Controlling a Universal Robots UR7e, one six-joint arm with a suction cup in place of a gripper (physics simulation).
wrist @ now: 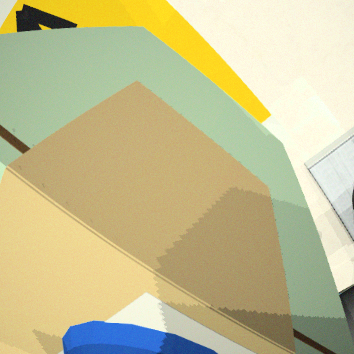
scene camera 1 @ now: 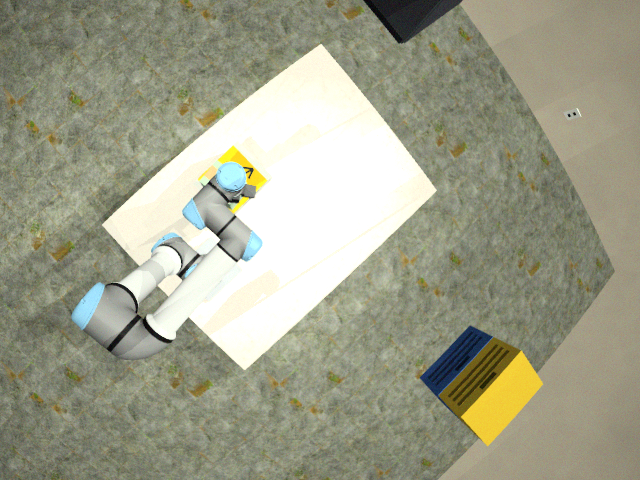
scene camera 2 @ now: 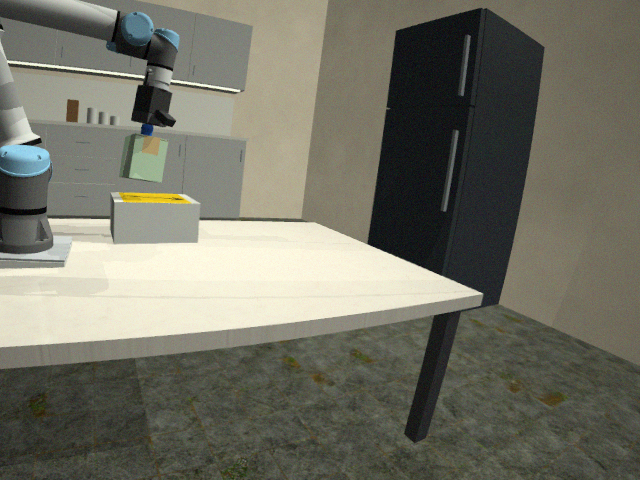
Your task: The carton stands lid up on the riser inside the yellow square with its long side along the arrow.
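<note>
The pale green carton hangs from my suction gripper, whose blue cup is on its top face by the tan tape. In scene camera 2 the carton is a little tilted, with a gap between its bottom and the riser. The grey riser stands on the table below it. The yellow square is on the riser's top. Part of the black arrow shows; the arm and carton hide the rest.
The riser stands on the white table, near the arm's base. A dark fridge stands beyond the table. Grey cabinets line the back wall. A blue box and a yellow box are on the floor.
</note>
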